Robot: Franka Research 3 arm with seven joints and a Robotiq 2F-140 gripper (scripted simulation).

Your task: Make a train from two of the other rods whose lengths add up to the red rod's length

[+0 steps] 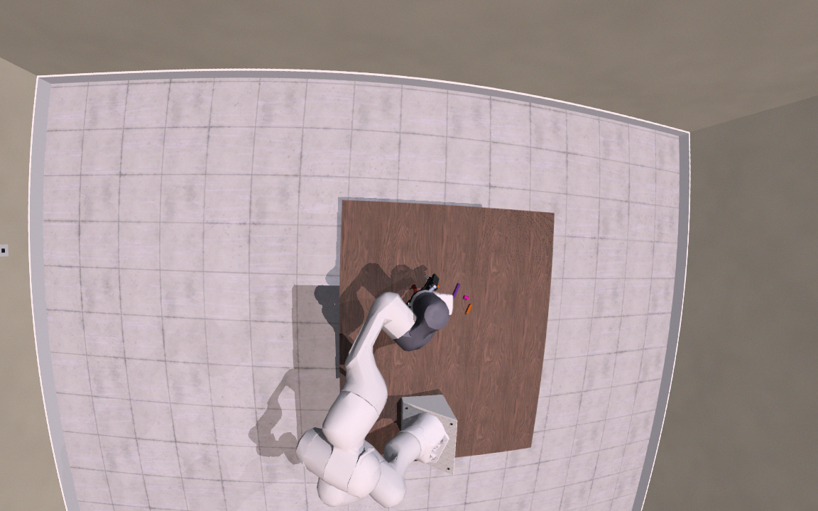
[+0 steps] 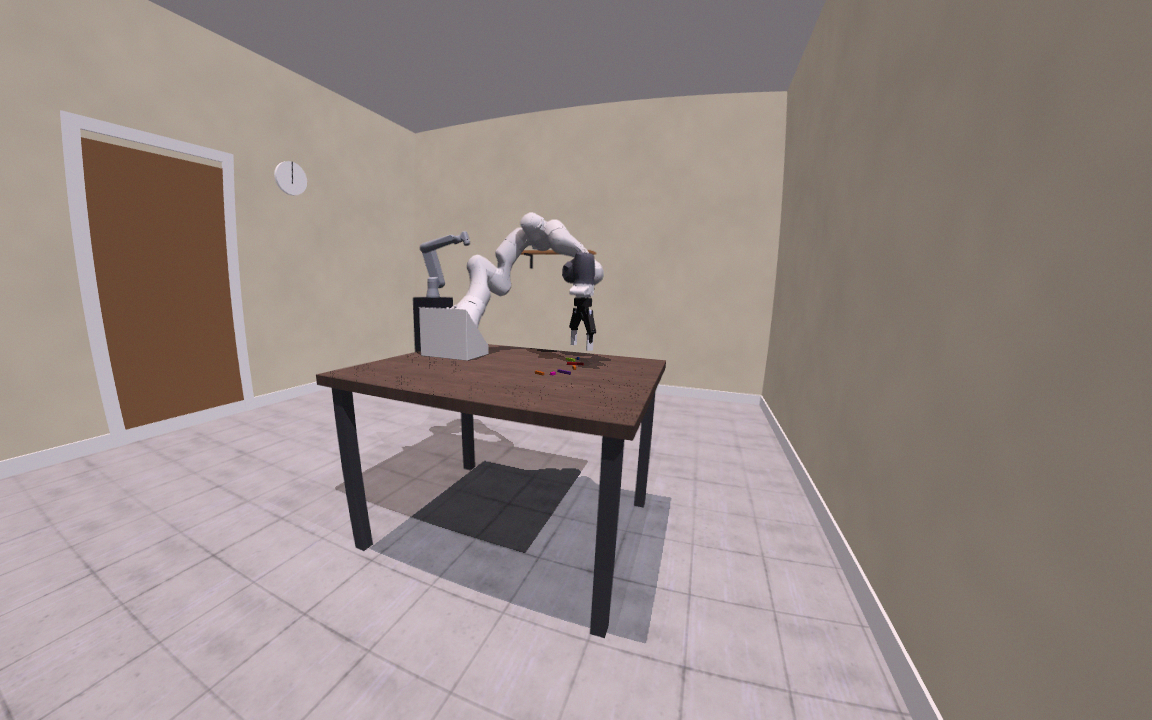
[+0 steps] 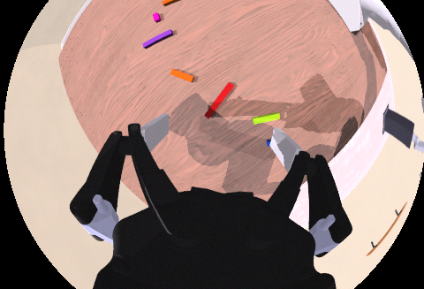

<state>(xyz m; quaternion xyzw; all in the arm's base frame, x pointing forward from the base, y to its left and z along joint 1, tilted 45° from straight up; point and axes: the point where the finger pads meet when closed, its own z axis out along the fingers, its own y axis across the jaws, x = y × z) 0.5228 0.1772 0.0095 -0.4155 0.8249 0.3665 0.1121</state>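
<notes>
My gripper is now 9 cm to the right of the small blue rod, 8 cm above it and 5 cm past it. Also, from my hand: red rod (8 cm below, 3 cm to the right, 1 cm behind); then purple rod (19 cm to the right, 8 cm below, 1 cm ahead); then lime rod (8 cm below, 7 cm behind, 4 cm to the left).
</notes>
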